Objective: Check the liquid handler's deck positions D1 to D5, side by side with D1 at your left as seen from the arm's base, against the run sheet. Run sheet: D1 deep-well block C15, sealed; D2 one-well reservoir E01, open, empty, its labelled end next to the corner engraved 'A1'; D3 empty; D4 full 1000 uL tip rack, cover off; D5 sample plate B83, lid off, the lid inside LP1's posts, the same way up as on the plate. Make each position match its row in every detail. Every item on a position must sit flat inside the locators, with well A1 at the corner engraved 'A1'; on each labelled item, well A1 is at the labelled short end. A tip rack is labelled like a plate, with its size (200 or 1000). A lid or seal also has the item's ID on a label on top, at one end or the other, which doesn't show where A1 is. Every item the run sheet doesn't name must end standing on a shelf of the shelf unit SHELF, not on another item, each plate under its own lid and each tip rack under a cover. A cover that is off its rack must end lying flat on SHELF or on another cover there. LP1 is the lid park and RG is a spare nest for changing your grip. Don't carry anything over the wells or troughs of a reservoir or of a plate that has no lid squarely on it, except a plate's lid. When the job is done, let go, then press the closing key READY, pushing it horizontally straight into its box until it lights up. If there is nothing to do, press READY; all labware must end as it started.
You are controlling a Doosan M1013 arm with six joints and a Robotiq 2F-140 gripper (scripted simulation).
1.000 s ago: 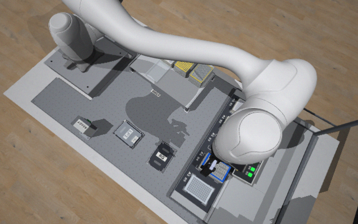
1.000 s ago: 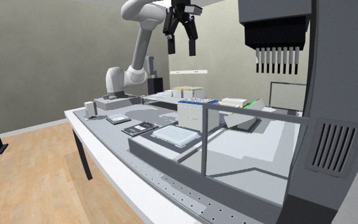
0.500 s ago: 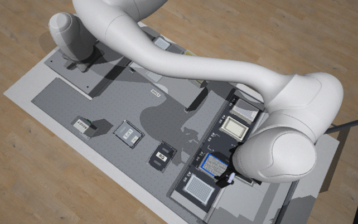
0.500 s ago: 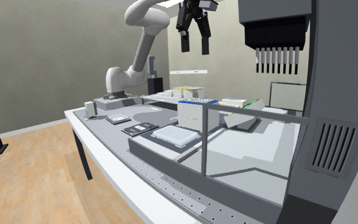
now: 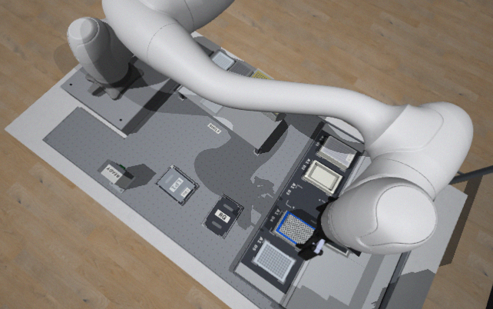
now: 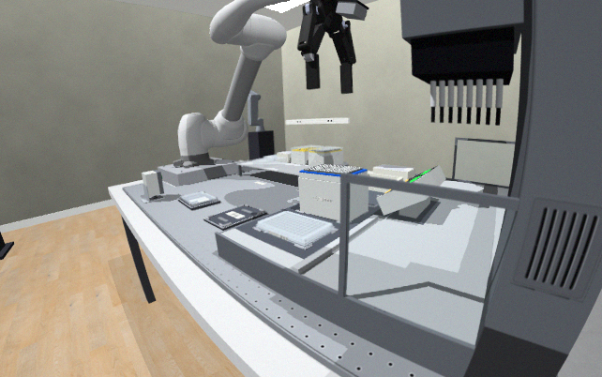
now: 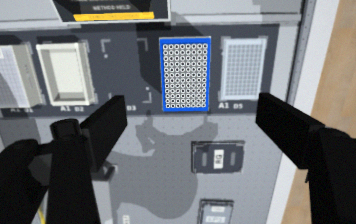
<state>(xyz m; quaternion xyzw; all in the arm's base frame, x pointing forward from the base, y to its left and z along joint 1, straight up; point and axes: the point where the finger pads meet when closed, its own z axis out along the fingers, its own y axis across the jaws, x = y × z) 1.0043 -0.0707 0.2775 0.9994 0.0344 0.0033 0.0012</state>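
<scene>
My gripper is now 10 mm past the blue-rimmed tip rack, 10 mm to the left of it and 210 mm above it. Also, from my hand: deep-well block (30 mm behind, 370 mm to the left, 260 mm below); then cream reservoir (20 mm behind, 250 mm to the left, 270 mm below); then shelf (520 mm behind, 330 mm to the left, 270 mm below).
</scene>
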